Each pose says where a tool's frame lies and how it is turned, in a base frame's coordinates. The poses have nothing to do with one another.
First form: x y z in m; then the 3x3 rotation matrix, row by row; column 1 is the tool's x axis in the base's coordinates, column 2 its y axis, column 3 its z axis. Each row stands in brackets.
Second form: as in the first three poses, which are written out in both.
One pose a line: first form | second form
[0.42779, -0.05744, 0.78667], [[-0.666, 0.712, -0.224], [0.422, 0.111, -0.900], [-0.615, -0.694, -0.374]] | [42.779, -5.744, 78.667], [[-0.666, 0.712, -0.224], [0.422, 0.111, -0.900], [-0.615, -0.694, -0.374]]
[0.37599, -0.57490, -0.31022], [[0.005, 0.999, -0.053], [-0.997, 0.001, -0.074], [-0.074, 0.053, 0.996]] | [37.599, -57.490, -31.022], [[0.005, 0.999, -0.053], [-0.997, 0.001, -0.074], [-0.074, 0.053, 0.996]]
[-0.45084, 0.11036, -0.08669], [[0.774, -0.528, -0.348], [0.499, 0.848, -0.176], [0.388, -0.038, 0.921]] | [-45.084, 11.036, -8.669], [[0.774, -0.528, -0.348], [0.499, 0.848, -0.176], [0.388, -0.038, 0.921]]
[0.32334, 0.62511, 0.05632], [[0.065, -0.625, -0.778], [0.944, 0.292, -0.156], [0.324, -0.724, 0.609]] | [32.334, 62.511, 5.632], [[0.065, -0.625, -0.778], [0.944, 0.292, -0.156], [0.324, -0.724, 0.609]]
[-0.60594, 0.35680, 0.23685], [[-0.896, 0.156, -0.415], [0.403, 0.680, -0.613], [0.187, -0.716, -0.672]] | [-60.594, 35.680, 23.685], [[-0.896, 0.156, -0.415], [0.403, 0.680, -0.613], [0.187, -0.716, -0.672]]
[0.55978, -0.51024, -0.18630], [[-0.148, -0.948, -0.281], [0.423, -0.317, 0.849], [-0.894, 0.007, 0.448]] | [55.978, -51.024, -18.630], [[-0.148, -0.948, -0.281], [0.423, -0.317, 0.849], [-0.894, 0.007, 0.448]]
